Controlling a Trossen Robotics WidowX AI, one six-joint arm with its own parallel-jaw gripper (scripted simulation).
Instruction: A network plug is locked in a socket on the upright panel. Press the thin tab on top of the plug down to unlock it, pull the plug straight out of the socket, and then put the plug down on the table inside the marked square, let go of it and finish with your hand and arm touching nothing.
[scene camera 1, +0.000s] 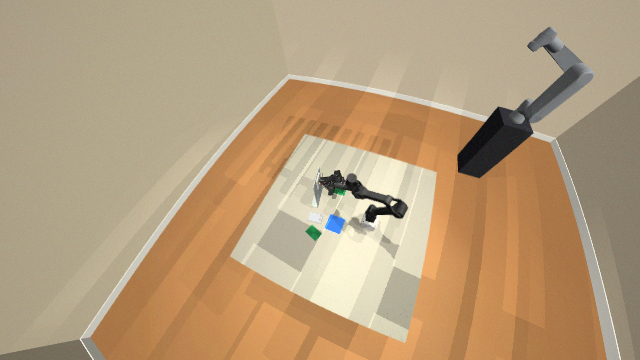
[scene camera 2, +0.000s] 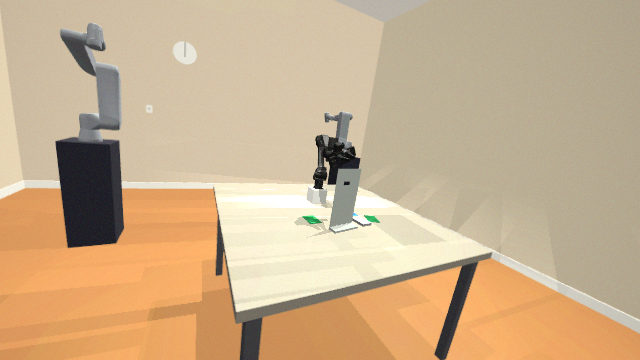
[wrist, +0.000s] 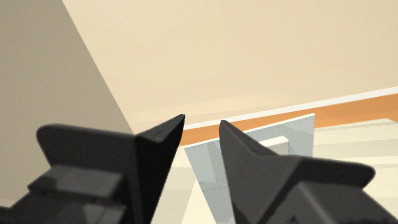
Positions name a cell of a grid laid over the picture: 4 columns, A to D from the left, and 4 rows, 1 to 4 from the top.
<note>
I see my gripper (wrist: C3) and an upright grey panel (scene camera 2: C3).
</note>
